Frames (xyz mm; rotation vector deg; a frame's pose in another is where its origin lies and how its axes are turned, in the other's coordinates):
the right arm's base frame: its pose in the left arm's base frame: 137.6 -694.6 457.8 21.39 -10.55 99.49
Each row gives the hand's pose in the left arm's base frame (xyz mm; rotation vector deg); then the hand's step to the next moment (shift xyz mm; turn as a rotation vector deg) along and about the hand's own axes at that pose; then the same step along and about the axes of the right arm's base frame.
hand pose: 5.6 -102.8 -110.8 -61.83 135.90 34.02
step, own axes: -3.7 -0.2 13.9 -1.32 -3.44 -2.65
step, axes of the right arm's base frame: 5.0 -8.1 -10.8 -2.24 -2.03 3.38
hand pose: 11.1 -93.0 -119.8 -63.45 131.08 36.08
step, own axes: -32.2 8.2 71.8 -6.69 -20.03 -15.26
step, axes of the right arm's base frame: 45.3 -43.5 -48.1 -13.67 -11.31 19.08
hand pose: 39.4 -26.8 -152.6 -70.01 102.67 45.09
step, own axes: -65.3 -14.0 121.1 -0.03 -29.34 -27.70
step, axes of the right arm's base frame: 105.4 -83.2 -33.1 -29.61 -11.96 24.66
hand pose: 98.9 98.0 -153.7 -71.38 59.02 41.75
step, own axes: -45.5 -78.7 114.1 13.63 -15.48 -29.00
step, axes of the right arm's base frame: 104.7 -89.7 47.7 -34.38 -6.40 6.59
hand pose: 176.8 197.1 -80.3 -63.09 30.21 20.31
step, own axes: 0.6 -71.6 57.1 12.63 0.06 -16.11
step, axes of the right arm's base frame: 37.7 -47.8 68.4 -18.89 -4.74 -6.30
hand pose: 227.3 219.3 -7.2 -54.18 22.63 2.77
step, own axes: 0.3 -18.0 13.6 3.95 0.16 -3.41
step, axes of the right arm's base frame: 6.1 -6.4 20.8 -4.45 -2.16 -1.66
